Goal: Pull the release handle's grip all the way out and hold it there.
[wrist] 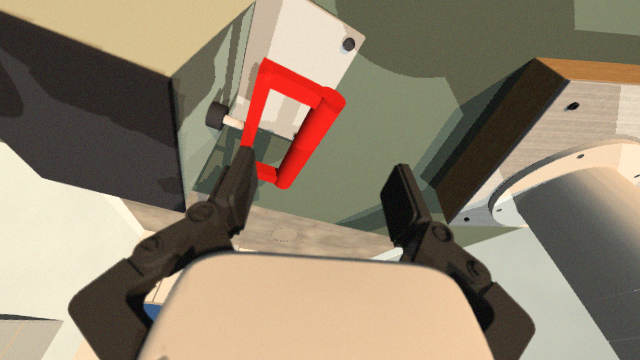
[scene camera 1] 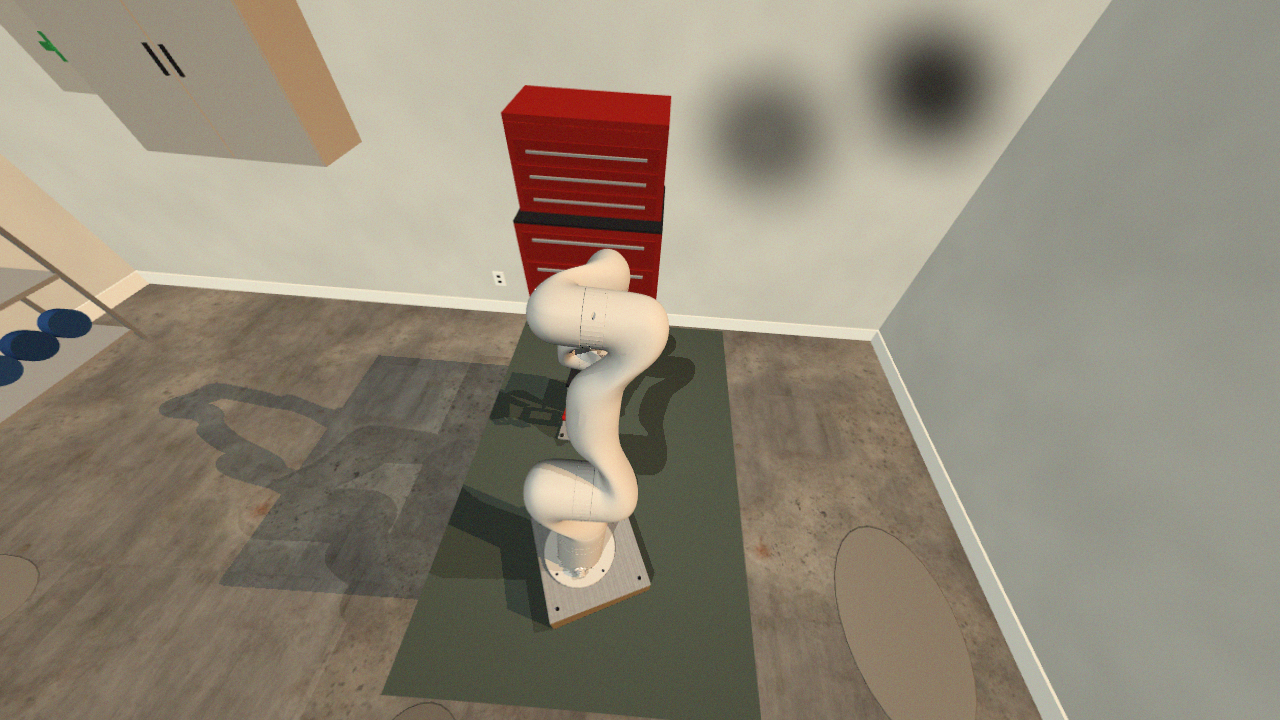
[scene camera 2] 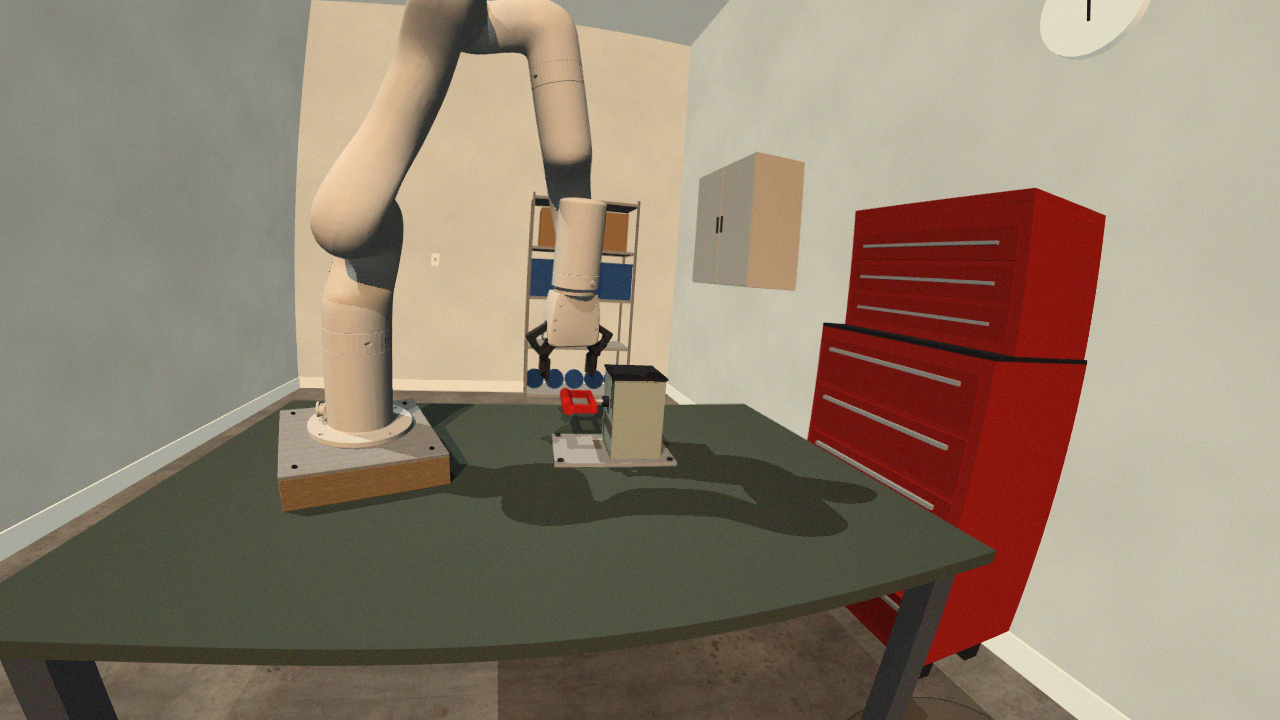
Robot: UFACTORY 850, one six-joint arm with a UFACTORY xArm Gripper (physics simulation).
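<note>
The release handle's red grip (scene camera 2: pixel 581 411) (wrist: pixel 312 140) is a rectangular loop beside a beige housing with a dark top (scene camera 2: pixel 637 416) (wrist: pixel 125 30). A short stretch of pale rod (wrist: pixel 233 121) shows between the loop and the housing's black collar (wrist: pixel 216 115). The housing stands on a light base plate (scene camera 2: pixel 572 452) (wrist: pixel 310 42). My gripper (scene camera 2: pixel 568 373) (wrist: pixel 323 171) is open and empty, pointing down above the grip. In the wrist view one finger overlaps the loop's housing-side bar and the other is out toward the robot base; contact cannot be told. In scene camera 1 the arm mostly hides the handle.
The robot's wood-edged base (scene camera 1: pixel 617 595) (scene camera 2: pixel 358 492) (wrist: pixel 600 115) stands on the green table (scene camera 1: pixel 680 626) (scene camera 2: pixel 447 573), on the grip's side of the housing. A red tool cabinet (scene camera 1: pixel 590 170) (scene camera 2: pixel 921 295) stands beyond the table. A wall cabinet (scene camera 2: pixel 774 219) hangs behind.
</note>
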